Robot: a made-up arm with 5 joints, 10 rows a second.
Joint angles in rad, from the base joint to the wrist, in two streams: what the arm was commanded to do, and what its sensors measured. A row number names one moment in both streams.
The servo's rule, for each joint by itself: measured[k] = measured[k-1] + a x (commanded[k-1-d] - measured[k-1]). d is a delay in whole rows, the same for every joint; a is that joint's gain. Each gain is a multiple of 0.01, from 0.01 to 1. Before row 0 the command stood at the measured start. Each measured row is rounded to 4 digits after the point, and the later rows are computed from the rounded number. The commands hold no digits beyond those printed.
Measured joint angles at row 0: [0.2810 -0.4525 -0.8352 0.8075 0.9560]
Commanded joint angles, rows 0 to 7: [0.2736 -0.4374 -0.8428 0.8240 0.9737]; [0.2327 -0.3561 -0.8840 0.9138 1.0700]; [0.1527 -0.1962 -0.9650 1.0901 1.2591]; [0.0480 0.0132 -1.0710 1.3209 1.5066]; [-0.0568 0.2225 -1.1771 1.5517 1.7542]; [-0.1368 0.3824 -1.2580 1.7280 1.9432]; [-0.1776 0.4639 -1.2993 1.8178 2.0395]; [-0.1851 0.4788 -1.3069 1.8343 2.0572]
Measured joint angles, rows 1 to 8: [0.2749 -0.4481 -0.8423 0.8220 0.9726]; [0.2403 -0.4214 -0.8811 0.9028 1.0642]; [0.1685 -0.3561 -0.9591 1.0676 1.2474]; [0.0697 -0.2490 -1.0632 1.2905 1.4910]; [-0.0340 -0.1123 -1.1691 1.5204 1.7384]; [-0.1183 0.0312 -1.2518 1.7031 1.9309]; [-0.1669 0.1567 -1.2960 1.8040 2.0330]; [-0.1818 0.2501 -1.3061 1.8307 2.0557]
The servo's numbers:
d 0
a 0.82 0.29 0.93 0.88 0.94

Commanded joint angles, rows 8 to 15: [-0.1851 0.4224 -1.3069 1.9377 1.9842]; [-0.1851 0.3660 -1.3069 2.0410 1.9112]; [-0.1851 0.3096 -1.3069 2.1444 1.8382]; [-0.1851 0.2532 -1.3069 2.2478 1.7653]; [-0.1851 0.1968 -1.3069 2.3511 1.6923]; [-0.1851 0.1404 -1.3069 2.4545 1.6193]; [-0.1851 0.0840 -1.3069 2.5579 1.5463]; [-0.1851 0.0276 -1.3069 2.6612 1.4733]
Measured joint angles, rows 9 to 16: [-0.1845 0.3001 -1.3068 1.9249 1.9885]; [-0.1850 0.3192 -1.3069 2.0271 1.9158]; [-0.1851 0.3164 -1.3069 2.1303 1.8429]; [-0.1851 0.2981 -1.3069 2.2337 1.7700]; [-0.1851 0.2687 -1.3069 2.3370 1.6970]; [-0.1851 0.2315 -1.3069 2.4404 1.6240]; [-0.1851 0.1887 -1.3069 2.5438 1.5510]; [-0.1851 0.1420 -1.3069 2.6471 1.4780]
